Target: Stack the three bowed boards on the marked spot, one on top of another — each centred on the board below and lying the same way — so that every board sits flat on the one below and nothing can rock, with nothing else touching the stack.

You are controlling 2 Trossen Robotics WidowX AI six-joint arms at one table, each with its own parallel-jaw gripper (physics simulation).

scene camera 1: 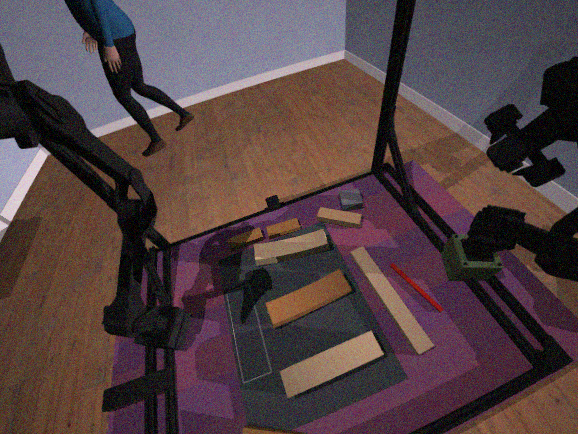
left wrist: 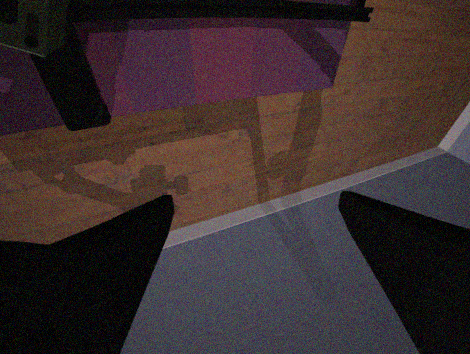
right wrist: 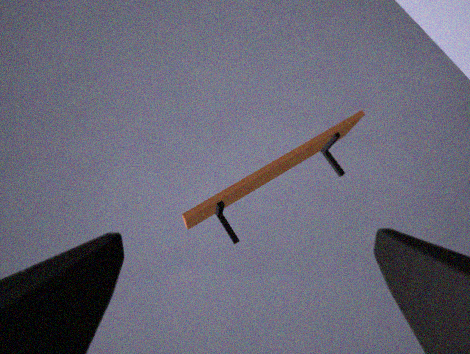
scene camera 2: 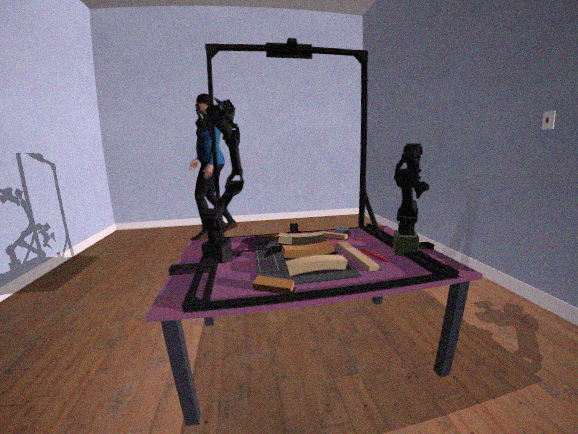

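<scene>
Three bowed boards lie apart on a dark mat: a pale one at the back, an orange-brown one in the middle, a pale one in front. The front one arches up at its middle. A thin white outline marks the spot left of them; shadow covers its far part. My left gripper is open and empty, raised at the picture's right, facing outward. My right gripper is open and empty, raised high at the left, facing a wall.
A long straight pale board and a red stick lie right of the mat. Brown blocks, a pale block and a grey block lie behind. Another brown block lies in front.
</scene>
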